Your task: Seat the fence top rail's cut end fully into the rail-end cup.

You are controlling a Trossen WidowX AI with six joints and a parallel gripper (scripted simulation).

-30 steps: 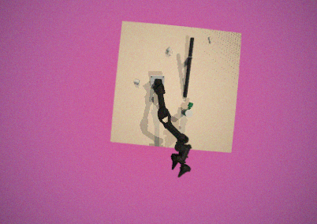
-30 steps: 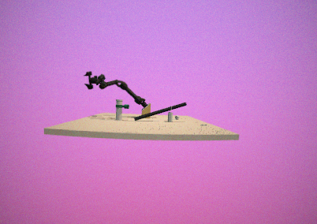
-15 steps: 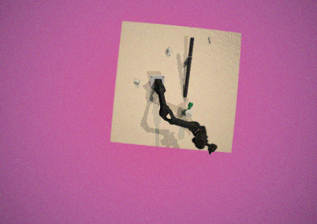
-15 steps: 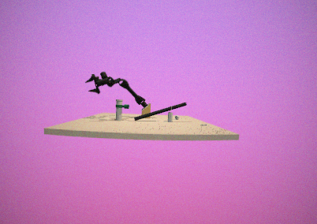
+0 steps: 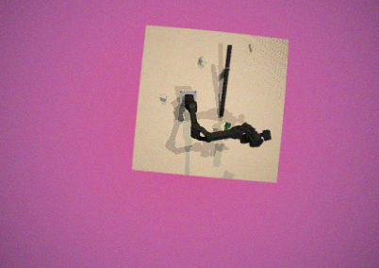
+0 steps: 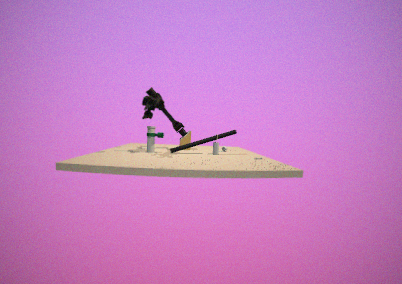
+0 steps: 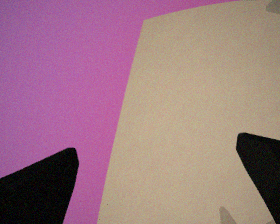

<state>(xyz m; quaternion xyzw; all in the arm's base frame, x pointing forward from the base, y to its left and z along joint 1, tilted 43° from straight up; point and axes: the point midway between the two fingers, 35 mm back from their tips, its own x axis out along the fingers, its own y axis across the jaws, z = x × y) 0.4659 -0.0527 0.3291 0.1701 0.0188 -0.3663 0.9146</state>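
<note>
Right now the green rail-end cup is 190 mm behind my gripper tip, 140 mm below it and 80 mm to the left of it. The rest, counted from my gripper tip: line post 530 mm to the left, 230 mm behind, 180 mm below.
</note>
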